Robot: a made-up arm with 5 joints.
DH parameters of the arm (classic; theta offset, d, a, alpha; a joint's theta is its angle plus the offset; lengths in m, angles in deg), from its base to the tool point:
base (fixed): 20.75 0 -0.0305 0
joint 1: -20.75 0.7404 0.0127 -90
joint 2: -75.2 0 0.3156 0
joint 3: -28.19 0 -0.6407 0
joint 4: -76.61 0.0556 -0.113 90
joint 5: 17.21 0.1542 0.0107 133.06
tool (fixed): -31.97 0.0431 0 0
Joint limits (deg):
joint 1: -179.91..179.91
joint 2: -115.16..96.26
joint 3: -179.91..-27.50
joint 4: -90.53..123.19
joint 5: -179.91..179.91
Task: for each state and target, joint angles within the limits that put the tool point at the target. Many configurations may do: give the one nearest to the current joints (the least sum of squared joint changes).
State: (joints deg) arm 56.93 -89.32 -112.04 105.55 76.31
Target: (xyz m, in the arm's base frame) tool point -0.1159 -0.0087 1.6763
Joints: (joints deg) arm 52.01 -55.22 -111.36 88.75 79.98
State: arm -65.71 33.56 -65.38 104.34 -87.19
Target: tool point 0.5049 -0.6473 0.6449
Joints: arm -52.45 19.08 -80.10 101.75 -87.59
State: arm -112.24 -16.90 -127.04 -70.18 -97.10
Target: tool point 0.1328 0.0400 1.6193
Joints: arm -147.65 -27.07 -133.32 -80.94 -104.44
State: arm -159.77 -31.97 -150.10 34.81 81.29
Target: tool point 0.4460 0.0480 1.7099
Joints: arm -164.64 -43.80 -154.71 54.16 77.73
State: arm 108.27 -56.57 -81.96 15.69 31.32
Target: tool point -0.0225 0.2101 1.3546
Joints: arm 77.47 -100.10 -28.49 38.12 29.99
